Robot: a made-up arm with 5 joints.
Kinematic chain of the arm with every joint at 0, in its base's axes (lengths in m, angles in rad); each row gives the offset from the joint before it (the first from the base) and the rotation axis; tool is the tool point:
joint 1: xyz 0 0 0.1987 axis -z
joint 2: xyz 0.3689 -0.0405 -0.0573 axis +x
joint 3: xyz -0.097 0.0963 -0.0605 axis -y
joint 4: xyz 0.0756 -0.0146 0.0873 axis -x
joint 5: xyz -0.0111 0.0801 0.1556 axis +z
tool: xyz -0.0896 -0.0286 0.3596
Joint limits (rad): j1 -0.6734..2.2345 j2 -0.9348..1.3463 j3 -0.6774..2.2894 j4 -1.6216..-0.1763 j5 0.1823..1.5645
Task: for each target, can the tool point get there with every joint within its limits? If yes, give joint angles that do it. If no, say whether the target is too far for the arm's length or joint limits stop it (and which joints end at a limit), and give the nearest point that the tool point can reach.
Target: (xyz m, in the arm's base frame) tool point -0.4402 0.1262 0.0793
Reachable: yes | joints 1.9513 0.0036 1.7165 -1.2876 0.9168
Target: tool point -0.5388 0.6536 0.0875
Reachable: no: joint limits stop it (at a limit: joint 1, joint 2, joint 3, joint 5) | nearest point -0.3407 0.3795 0.0920 | short by 0.338 m
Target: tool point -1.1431 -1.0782 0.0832
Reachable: no: too far | nearest point -0.5874 -0.5540 0.1749 | short by 0.769 m
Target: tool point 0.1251 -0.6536 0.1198
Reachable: yes | joints 0.5989 0.5704 -0.4064 -1.0532 1.3768
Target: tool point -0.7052 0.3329 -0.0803
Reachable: no: joint limits stop it (at a limit: joint 1, joint 2, joint 5) | nearest point -0.5369 0.1644 0.0218 | short by 0.259 m
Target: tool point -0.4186 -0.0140 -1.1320
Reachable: no: too far | nearest point -0.2003 -0.0067 -0.3242 | short by 0.837 m
